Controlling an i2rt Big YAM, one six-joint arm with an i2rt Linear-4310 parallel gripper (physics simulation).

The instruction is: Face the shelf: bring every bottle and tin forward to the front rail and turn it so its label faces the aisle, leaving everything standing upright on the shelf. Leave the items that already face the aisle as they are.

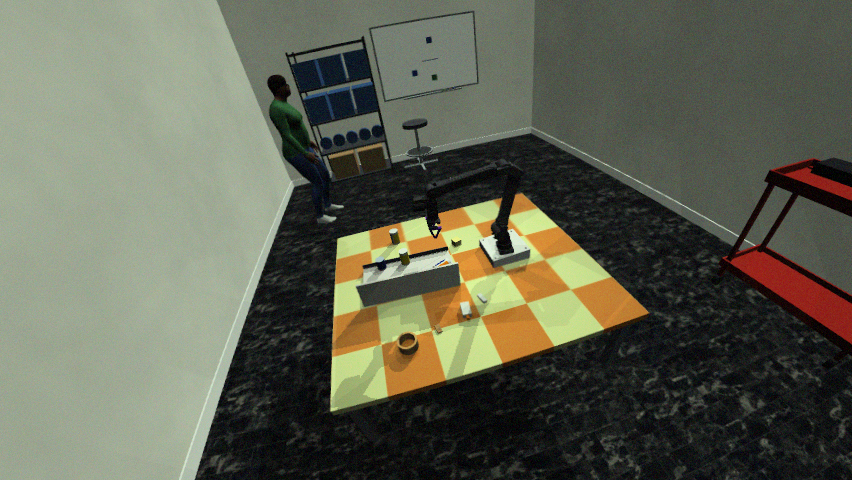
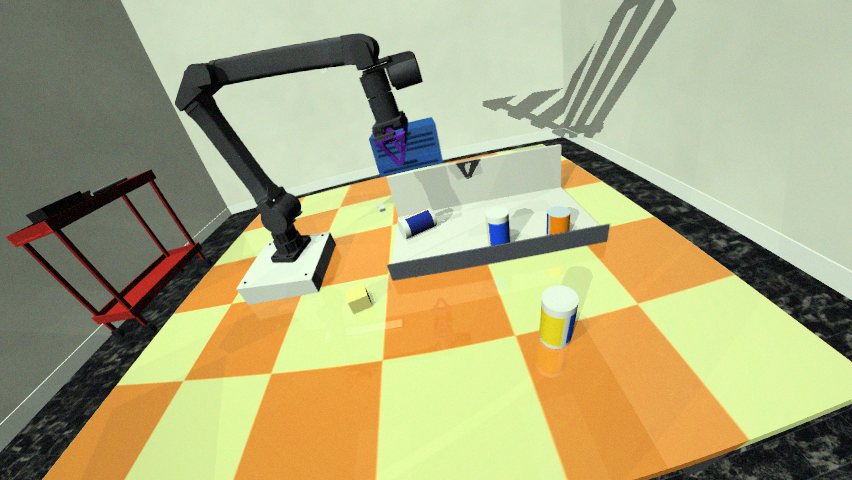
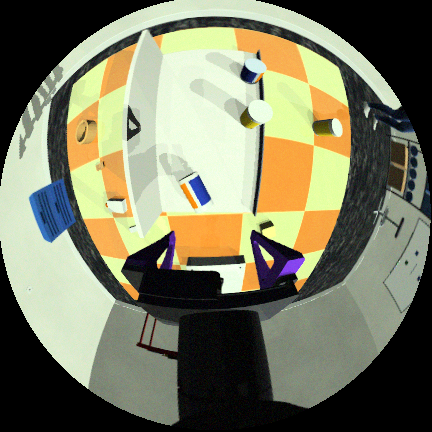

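Note:
My gripper is open and empty, high above the shelf's end nearest the arm base. A white-ended bottle with blue and orange sides lies on the shelf. A white-capped bottle stands at the front rail, blue towards the aisle, yellow behind. A short tin stands by the rail, orange towards the aisle. A yellow-sided bottle stands on the table outside the rail.
A yellow block lies near the arm base. Behind the shelf's tall back panel are a brown bowl, a white box and small pieces. A person stands beyond the table.

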